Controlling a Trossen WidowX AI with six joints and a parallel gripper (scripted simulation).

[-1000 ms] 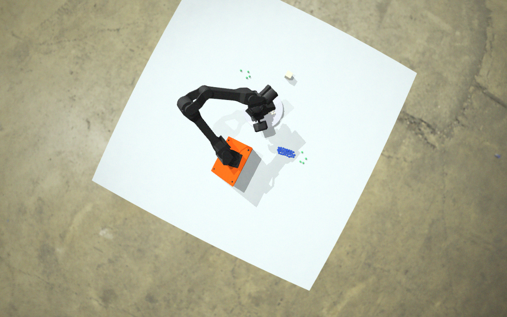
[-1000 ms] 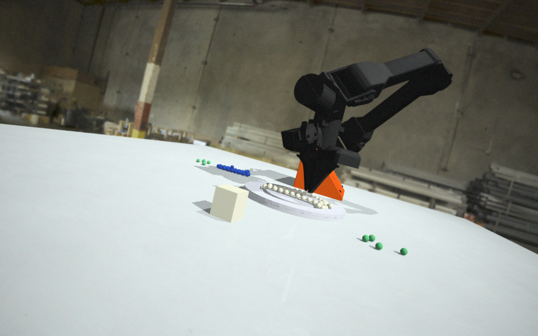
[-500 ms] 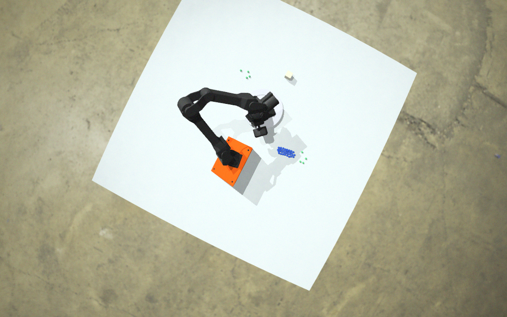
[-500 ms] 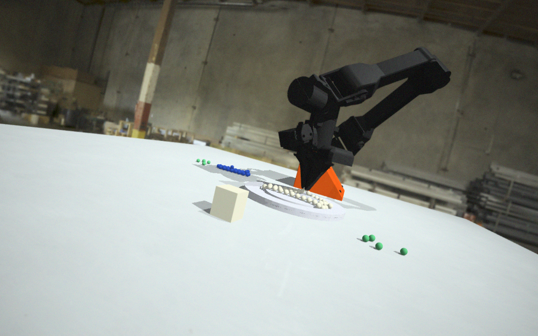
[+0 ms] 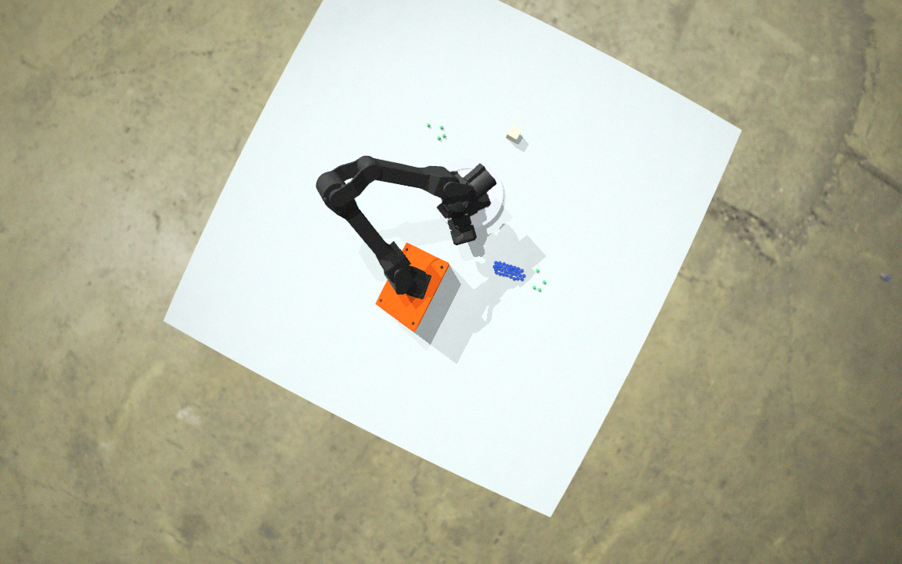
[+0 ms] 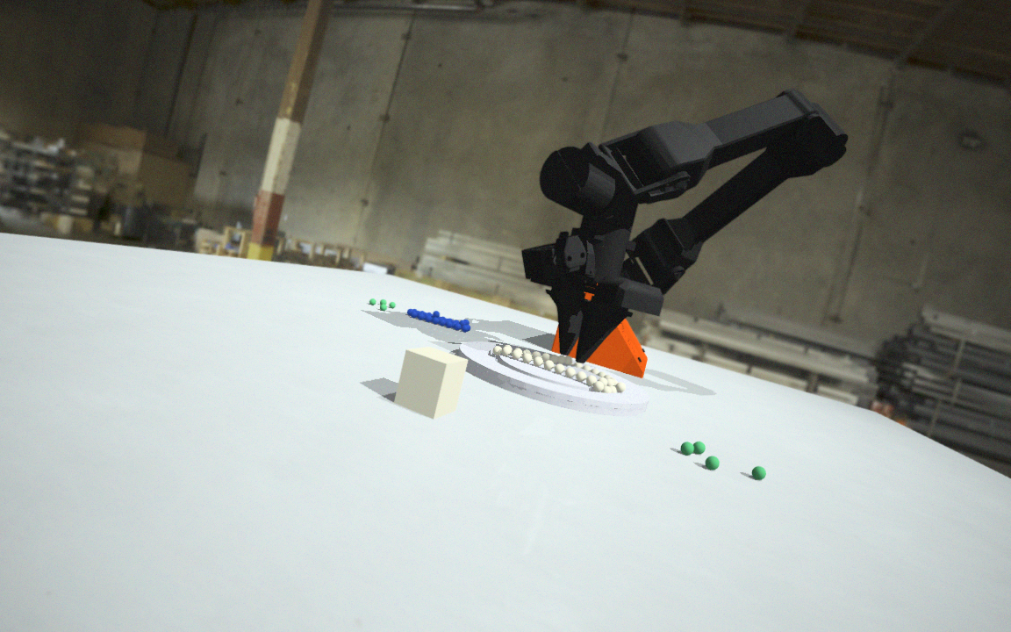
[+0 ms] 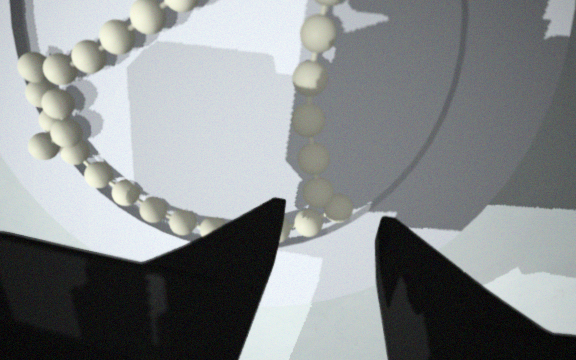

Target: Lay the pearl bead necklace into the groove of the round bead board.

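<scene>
My gripper tip is 60 mm short of the round bead board, 10 mm to the left of it and 10 mm above it. From my gripper tip the other things lie so: cream cube 260 mm ahead, 80 mm to the right.
</scene>
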